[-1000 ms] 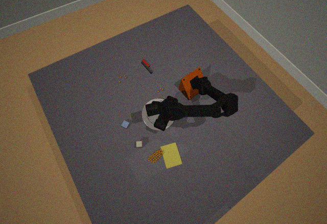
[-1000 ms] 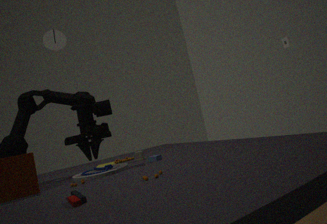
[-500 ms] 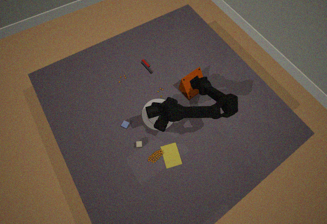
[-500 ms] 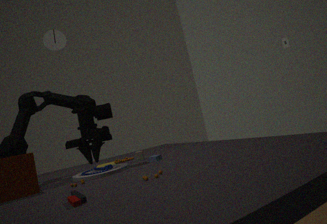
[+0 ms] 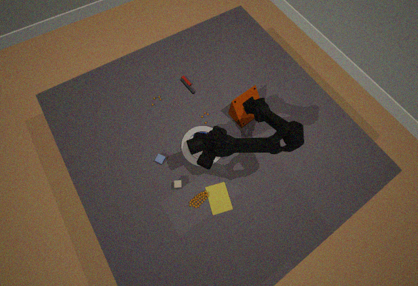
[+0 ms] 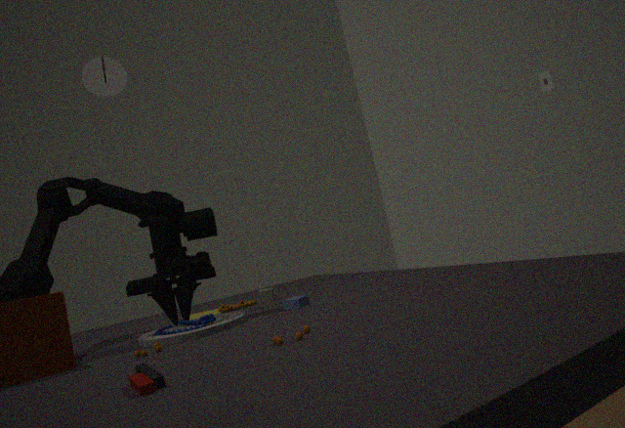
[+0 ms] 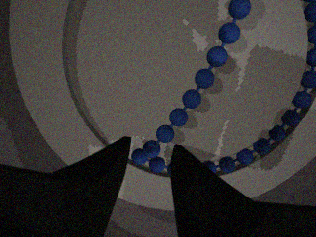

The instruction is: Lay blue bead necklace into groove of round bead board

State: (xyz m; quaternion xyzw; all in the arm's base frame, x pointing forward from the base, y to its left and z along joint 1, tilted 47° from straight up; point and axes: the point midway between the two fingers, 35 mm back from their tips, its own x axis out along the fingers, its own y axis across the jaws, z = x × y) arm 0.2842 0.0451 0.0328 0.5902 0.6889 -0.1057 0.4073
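My gripper tip is 1 cm short of the round white bead board, 5 cm to the left of it and 1 cm above it. Also, from my gripper tip: cream cube: 20 cm ahead, 2 cm to the left; yellow sheet: 10 cm ahead, 18 cm to the left, 1 cm below; light blue cube: 20 cm ahead, 12 cm to the right, 1 cm below.
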